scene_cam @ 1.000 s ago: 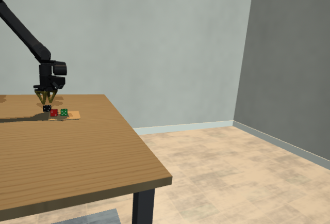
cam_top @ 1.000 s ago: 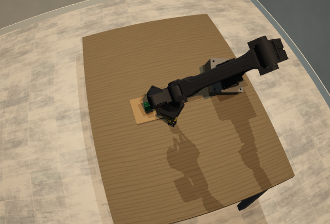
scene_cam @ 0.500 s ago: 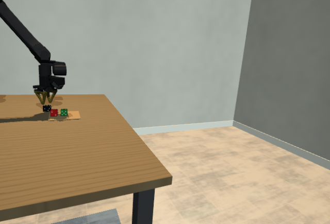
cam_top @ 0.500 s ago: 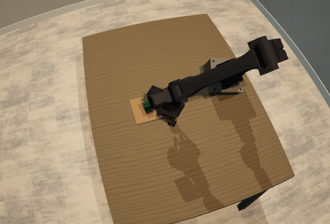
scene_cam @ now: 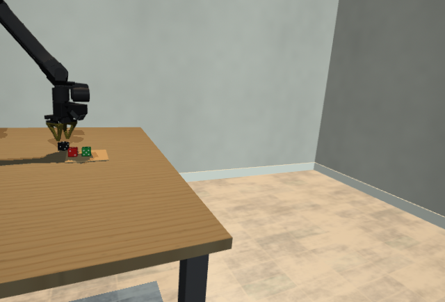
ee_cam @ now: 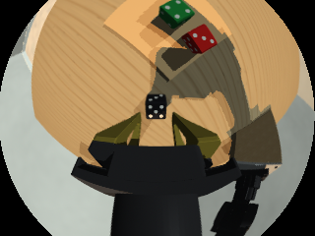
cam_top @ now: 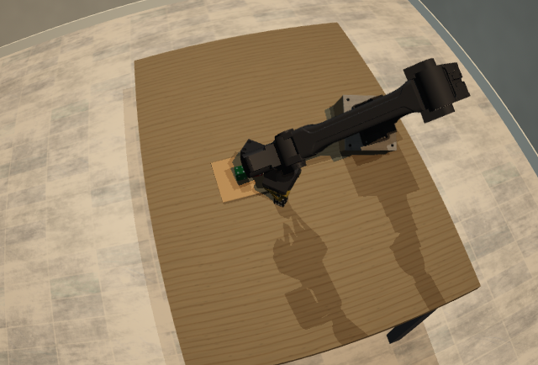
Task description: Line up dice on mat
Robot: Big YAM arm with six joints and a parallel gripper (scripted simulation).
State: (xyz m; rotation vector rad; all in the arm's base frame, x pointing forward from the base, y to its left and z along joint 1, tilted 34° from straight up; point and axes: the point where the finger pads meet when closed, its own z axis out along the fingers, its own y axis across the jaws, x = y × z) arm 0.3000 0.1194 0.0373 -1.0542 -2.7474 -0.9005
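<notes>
The black die lies 30 mm below my hand. The rest, counted from my hand: tan mat 90 mm ahead, 100 mm to the right, 50 mm below; green die 90 mm ahead, 100 mm to the right, 30 mm below; red die 50 mm ahead, 110 mm to the right, 30 mm below.
</notes>
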